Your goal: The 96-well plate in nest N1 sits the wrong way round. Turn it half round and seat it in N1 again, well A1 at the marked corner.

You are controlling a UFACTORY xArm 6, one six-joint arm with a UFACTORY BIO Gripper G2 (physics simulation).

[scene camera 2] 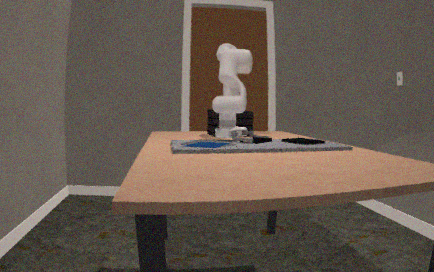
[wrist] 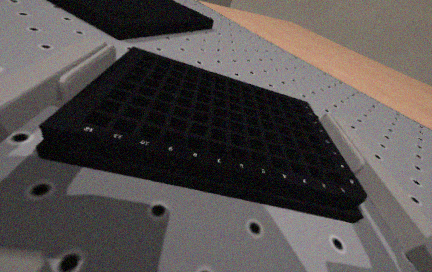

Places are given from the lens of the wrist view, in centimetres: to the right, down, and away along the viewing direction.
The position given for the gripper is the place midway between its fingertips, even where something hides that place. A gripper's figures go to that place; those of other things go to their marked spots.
gripper [wrist: 225, 95]: 1, -2, 12
black 96-well plate [wrist: 147, 116]: -3, -1, 8
